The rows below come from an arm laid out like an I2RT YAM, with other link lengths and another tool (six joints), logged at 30 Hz.
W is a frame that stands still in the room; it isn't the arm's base.
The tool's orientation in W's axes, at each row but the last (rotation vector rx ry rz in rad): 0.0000 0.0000 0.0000; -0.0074 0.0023 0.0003; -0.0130 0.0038 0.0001; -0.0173 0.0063 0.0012; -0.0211 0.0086 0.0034; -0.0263 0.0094 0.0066
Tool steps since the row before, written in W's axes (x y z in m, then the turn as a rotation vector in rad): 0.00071 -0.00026 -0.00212 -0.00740 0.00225 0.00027; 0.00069 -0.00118 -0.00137 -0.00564 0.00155 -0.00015; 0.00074 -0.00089 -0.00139 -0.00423 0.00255 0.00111; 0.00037 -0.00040 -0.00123 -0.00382 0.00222 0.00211; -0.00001 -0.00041 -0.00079 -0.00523 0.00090 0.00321; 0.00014 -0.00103 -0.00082 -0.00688 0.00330 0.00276
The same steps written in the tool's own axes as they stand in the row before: 0.00071 -0.00026 -0.00212 -0.00740 0.00225 0.00027; 0.00069 -0.00117 -0.00138 -0.00564 0.00155 -0.00015; 0.00075 -0.00087 -0.00140 -0.00423 0.00254 0.00113; 0.00038 -0.00038 -0.00123 -0.00383 0.00219 0.00212; 0.00000 -0.00039 -0.00080 -0.00525 0.00085 0.00318; 0.00014 -0.00101 -0.00085 -0.00688 0.00327 0.00278
